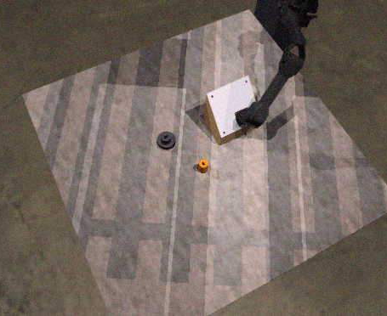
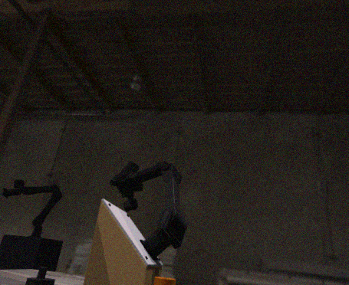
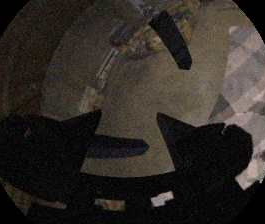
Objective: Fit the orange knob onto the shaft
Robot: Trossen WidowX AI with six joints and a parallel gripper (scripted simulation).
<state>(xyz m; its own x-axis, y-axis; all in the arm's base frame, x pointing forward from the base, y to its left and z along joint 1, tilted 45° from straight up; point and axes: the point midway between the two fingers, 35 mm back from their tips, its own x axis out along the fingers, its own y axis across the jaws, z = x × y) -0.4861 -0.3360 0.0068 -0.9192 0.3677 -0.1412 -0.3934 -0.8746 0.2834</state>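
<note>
Right now the orange knob is 770 mm ahead of my gripper tip, 330 mm to the left of it and 310 mm below it. Round my gripper tip: dark pedestal: 850 mm ahead, 310 mm below, 130 mm to the left.
</note>
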